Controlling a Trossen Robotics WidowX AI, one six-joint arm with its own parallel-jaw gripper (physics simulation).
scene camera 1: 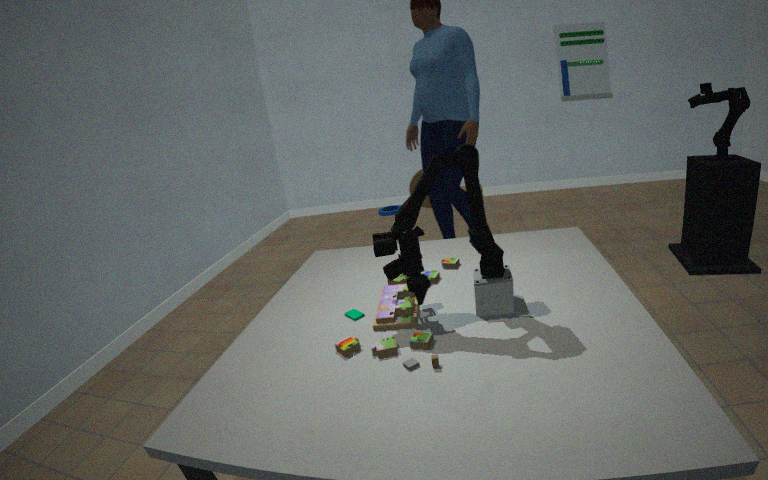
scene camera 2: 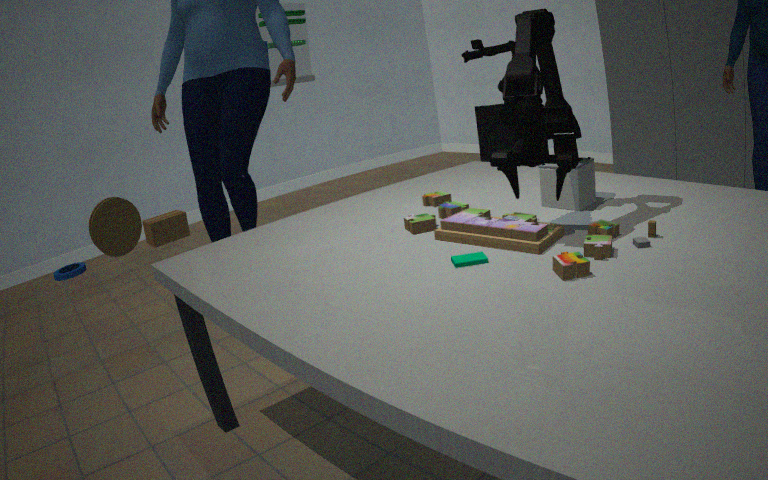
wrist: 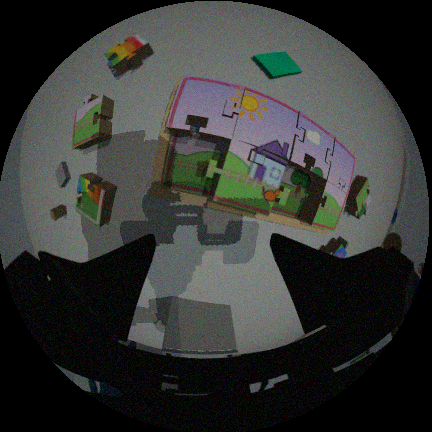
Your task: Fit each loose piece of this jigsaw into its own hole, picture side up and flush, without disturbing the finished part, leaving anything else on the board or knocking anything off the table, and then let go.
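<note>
The jigsaw's wooden tray [scene camera 1: 394, 326] [scene camera 2: 487, 241] [wrist: 159, 167] holds the finished part [wrist: 265, 130], with sky, sun and house. Dark recesses show at its lower left and right of the house. Loose pieces lie picture side up around it: a red-orange one [scene camera 1: 347, 343] [scene camera 2: 573, 260] [wrist: 129, 53], a pink-and-green one [scene camera 1: 386, 344] [scene camera 2: 598, 243] [wrist: 89, 122], a rainbow-and-green one [scene camera 1: 421, 337] [wrist: 92, 200], a green one [scene camera 2: 419, 218] [wrist: 361, 197], a blue-purple one [scene camera 2: 453, 206] and another rainbow one [scene camera 1: 450, 262] [scene camera 2: 436, 196]. My gripper [scene camera 2: 538, 198] [wrist: 213, 239] is open and empty, above the table on the tray's arm-base side.
A green tile [scene camera 1: 354, 314] [scene camera 2: 469, 259] [wrist: 277, 64] lies beyond the tray. A grey block [scene camera 1: 411, 363] [scene camera 2: 641, 242] [wrist: 63, 174] and a small wooden block [scene camera 1: 434, 361] [scene camera 2: 651, 228] [wrist: 58, 212] lie near the loose pieces. A person [scene camera 1: 444, 73] [scene camera 2: 226, 84] stands behind the table.
</note>
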